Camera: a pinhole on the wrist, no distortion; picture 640 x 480 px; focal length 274.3 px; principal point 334.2 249.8 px. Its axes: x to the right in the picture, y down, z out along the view. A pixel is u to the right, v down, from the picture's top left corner.
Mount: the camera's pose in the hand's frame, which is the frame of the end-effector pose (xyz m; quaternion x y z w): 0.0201 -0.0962 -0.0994 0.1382 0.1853 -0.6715 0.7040
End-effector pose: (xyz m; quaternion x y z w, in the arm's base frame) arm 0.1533 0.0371 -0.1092 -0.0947 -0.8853 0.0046 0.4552
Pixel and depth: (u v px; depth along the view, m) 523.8 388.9 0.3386
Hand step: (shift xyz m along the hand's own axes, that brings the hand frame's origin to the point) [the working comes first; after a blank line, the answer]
In the camera's frame: 0.2340 0.1717 0.3386

0.2236 -0.4454 0.0892
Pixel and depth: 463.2 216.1 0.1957
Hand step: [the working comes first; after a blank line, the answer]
In the camera's frame: 0.0920 -0.0240 0.1957

0.0136 -0.2667 0.0356
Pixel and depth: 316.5 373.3 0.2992
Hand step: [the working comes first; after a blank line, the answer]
In the camera's frame: -0.0193 0.1347 0.2992

0.1763 -0.2035 0.1691
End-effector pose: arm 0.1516 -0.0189 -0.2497 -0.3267 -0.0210 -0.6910 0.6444
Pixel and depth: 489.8 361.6 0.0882
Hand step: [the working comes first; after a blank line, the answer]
In the camera's frame: 0.0500 0.0359 0.0882

0.0640 -0.1779 -0.0449
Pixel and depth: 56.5 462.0 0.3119
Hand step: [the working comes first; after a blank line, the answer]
In the camera's frame: -0.3158 0.2413 0.3119

0.2748 0.0623 0.3071
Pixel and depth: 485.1 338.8 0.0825
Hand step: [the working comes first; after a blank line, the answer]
In the camera's frame: 0.0454 0.0268 0.0825

0.0543 -0.1718 -0.0474
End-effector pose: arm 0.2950 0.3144 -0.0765 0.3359 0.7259 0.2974 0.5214
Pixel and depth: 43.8 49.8 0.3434
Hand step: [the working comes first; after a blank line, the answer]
In the camera's frame: -0.3636 -0.2504 0.3434

-0.2143 0.0616 0.3832
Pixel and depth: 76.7 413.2 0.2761
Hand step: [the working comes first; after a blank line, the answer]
In the camera's frame: -0.2592 0.1645 0.2761

0.1972 0.0230 0.2540
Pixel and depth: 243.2 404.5 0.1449
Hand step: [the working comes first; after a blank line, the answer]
In the camera's frame: -0.0481 0.0817 0.1449

0.1110 -0.1126 0.0470
